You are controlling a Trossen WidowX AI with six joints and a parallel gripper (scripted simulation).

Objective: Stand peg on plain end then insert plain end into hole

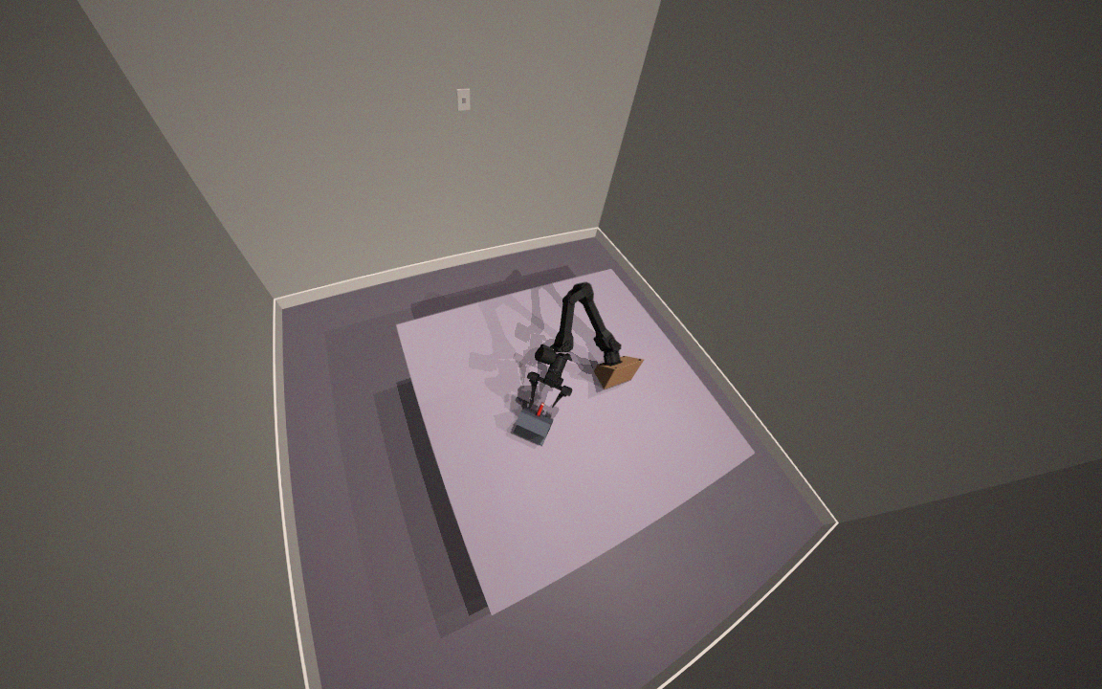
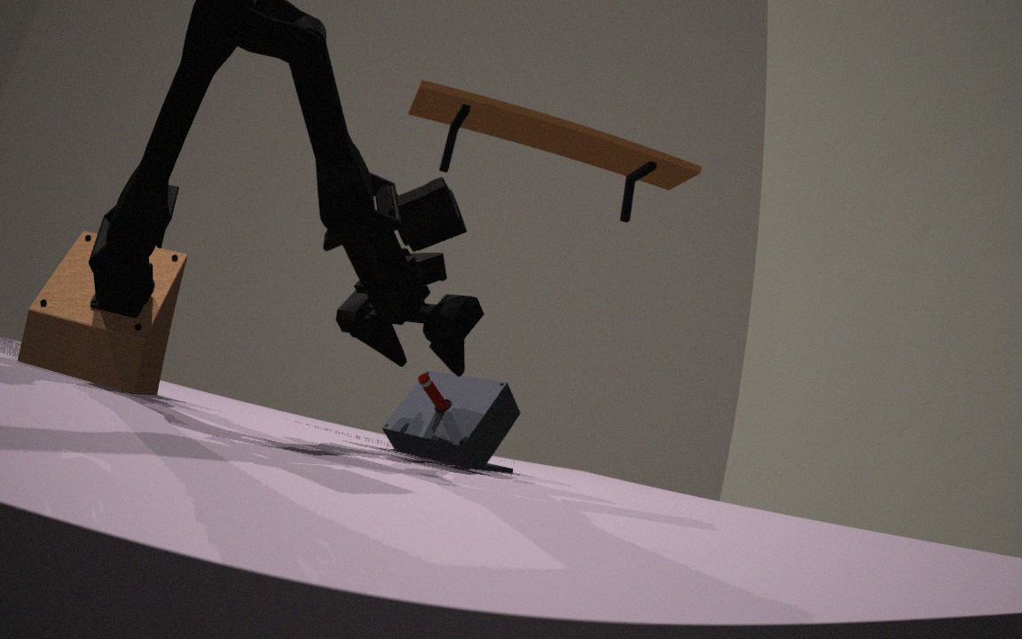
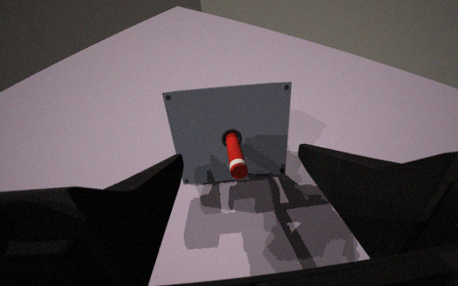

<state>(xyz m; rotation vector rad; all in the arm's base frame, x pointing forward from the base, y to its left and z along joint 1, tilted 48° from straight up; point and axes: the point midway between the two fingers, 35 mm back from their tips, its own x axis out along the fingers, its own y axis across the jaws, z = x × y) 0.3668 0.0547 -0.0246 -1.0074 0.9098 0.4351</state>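
My gripper tip is now 10 mm short of the red peg, 10 mm to the right of it and 20 mm above it. Also, from my gripper tip: grey sloped panel (40 mm ahead, 50 mm to the left, 60 mm below).
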